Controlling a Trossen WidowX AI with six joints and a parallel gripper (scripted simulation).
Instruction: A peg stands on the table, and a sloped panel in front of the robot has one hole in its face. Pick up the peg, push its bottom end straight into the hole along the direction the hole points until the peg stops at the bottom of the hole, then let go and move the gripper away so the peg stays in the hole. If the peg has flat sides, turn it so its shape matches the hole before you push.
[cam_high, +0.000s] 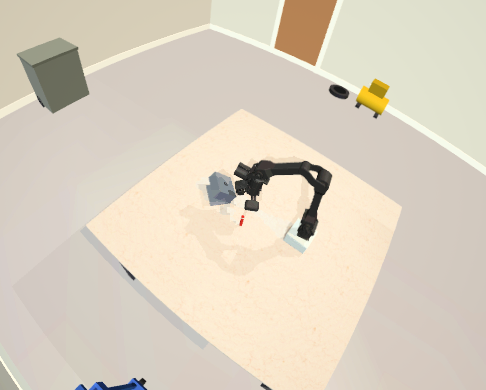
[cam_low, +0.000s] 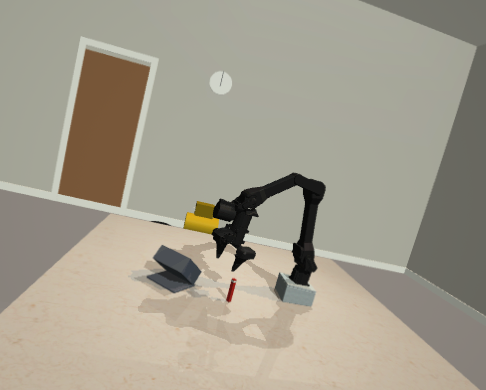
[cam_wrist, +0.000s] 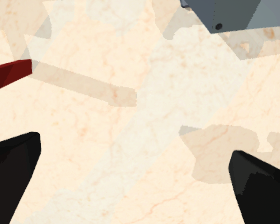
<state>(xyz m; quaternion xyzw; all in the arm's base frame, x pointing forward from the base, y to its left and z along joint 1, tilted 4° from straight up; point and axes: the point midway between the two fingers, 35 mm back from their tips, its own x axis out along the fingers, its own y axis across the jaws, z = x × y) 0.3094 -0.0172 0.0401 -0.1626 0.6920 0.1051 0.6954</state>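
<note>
Right now the red square peg is 10 mm behind my gripper tip, 90 mm to the left of it and 40 mm below it. From my gripper tip the other things lie so: sloped grey panel: 160 mm ahead, 30 mm to the right, 30 mm below.
</note>
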